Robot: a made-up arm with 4 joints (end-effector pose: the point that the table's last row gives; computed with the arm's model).
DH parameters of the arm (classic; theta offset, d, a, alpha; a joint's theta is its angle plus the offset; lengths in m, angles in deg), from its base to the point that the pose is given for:
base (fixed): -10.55 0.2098 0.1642 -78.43
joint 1: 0 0.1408 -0.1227 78.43
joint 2: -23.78 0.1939 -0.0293 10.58
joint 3: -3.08 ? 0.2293 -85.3
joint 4: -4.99 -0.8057 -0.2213 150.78
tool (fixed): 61.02 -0.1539 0 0
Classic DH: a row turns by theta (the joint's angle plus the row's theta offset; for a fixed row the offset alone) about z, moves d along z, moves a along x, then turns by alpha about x.
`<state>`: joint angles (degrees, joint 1 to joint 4).
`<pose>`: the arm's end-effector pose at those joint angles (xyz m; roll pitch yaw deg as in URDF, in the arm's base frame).
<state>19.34 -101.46 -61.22 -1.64</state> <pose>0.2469 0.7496 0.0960 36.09 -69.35 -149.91</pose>
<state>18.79 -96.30 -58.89 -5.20</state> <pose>0.1605 0.7698 0.1068 25.22 -69.97 -133.30</pose>
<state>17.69 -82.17 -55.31 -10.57</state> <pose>-0.0422 0.7740 0.1407 10.07 -67.80 -103.05</pose>
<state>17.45 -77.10 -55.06 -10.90</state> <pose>-0.0993 0.7645 0.1548 9.75 -66.40 -97.74</pose>
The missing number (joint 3, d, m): -0.1346
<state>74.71 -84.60 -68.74 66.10</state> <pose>0.2392 0.7789 0.5224 35.00 -47.11 -126.24</pose>
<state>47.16 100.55 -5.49 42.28</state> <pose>0.4725 -0.1460 -0.1447 130.76 -18.76 70.17</pose>
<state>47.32 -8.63 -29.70 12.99</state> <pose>-0.4222 -0.1185 0.6501 41.71 -5.20 -31.89</pose>
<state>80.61 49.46 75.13 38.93</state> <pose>0.3139 0.2932 -0.2283 173.93 -42.27 53.29</pose>
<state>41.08 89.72 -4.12 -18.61</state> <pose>0.2965 -0.1666 -0.2296 124.12 -52.85 15.49</pose>
